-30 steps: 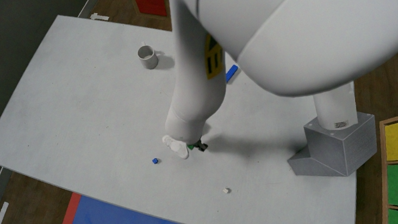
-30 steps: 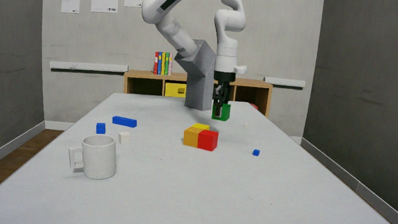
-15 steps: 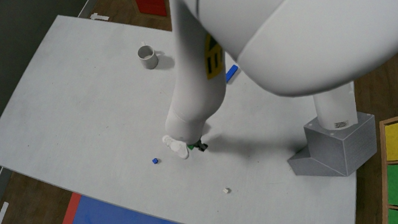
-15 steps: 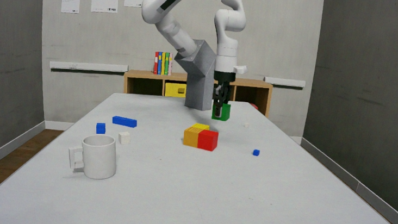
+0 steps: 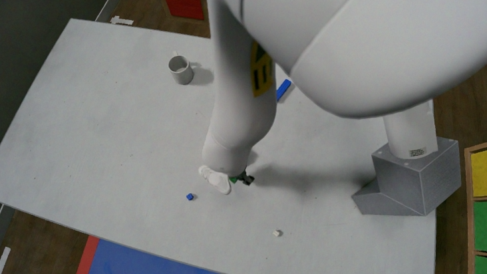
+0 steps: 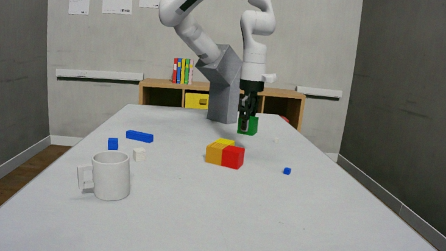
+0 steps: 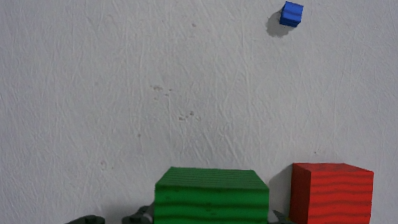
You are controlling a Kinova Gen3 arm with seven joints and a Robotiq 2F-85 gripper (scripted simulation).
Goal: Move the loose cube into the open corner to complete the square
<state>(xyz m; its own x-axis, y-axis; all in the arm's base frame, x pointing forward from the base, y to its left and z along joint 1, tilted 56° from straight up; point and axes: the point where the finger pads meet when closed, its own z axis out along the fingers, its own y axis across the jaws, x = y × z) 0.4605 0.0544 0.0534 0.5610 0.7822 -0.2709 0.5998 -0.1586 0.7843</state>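
Right now my hand is 70 mm to the left of the yellow cube and 80 mm above it. Round my hand: green cube (right at my hand); then red cube (70 mm ahead, 70 mm to the right, 80 mm below); then orange cube (30 mm ahead, 110 mm to the right, 80 mm below).
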